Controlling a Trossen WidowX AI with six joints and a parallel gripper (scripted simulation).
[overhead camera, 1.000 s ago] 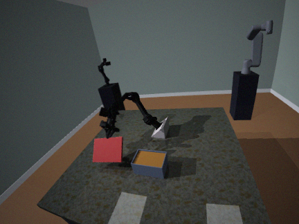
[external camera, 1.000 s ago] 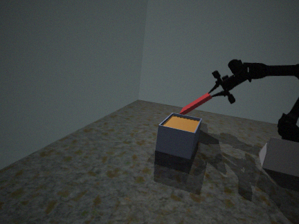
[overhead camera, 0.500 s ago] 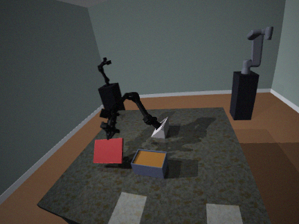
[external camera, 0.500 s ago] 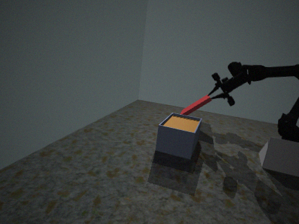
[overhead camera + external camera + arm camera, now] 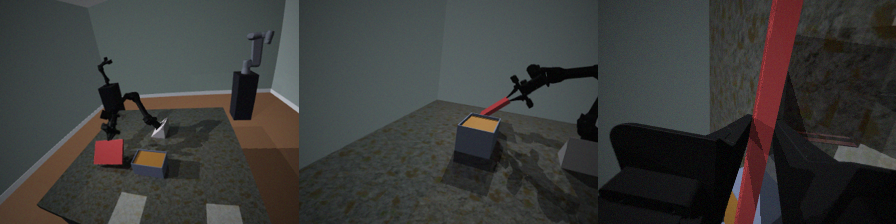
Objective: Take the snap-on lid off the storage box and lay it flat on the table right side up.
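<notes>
My gripper tip is now 6 cm short of the lid, 5 cm above it and 1 cm to the right of it. Also, from my gripper tip: storage box: 33 cm to the left, 10 cm below, 9 cm ahead.
</notes>
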